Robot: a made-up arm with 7 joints.
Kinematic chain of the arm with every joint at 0, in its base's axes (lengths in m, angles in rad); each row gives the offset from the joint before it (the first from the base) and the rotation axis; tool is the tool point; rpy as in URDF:
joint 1: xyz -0.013 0.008 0.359 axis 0 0.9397 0.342
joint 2: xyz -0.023 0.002 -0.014 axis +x
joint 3: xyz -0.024 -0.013 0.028 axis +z
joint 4: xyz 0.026 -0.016 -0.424 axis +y
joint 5: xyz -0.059 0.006 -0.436 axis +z
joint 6: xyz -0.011 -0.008 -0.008 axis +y
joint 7: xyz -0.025 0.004 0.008 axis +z
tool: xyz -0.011 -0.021 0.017 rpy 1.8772 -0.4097 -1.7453
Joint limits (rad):
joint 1: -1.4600..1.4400
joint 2: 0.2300..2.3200
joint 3: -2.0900..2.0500
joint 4: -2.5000..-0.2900
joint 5: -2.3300..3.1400
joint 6: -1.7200..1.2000
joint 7: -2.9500..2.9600
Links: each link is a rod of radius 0.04 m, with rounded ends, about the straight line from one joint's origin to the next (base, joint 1, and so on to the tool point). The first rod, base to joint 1, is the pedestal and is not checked.
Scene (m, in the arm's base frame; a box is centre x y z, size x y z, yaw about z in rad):
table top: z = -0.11
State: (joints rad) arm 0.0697 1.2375 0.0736 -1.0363 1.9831 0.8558 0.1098
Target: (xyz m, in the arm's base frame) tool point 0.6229 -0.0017 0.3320
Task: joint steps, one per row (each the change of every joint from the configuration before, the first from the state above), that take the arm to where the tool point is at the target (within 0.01 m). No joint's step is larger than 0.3 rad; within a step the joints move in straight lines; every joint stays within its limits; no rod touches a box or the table.
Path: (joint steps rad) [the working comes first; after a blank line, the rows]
Joints at the target: -0.9448 0.5602 -0.2315 -1.3819 1.9620 0.8034 0.1295
Straight joint move there: clear.

1: -0.2536 -0.1693 -0.0763 -0.0864 -0.0053 -0.0131 0.0049
2: -0.2536 -0.1693 -0.0762 -0.0864 -0.0053 -0.0131 0.0050
3: -0.2537 -0.1694 -0.0763 -0.0864 -0.0052 -0.0131 0.0049
4: -0.2536 -0.1693 -0.0763 -0.0864 -0.0053 -0.0131 0.0049

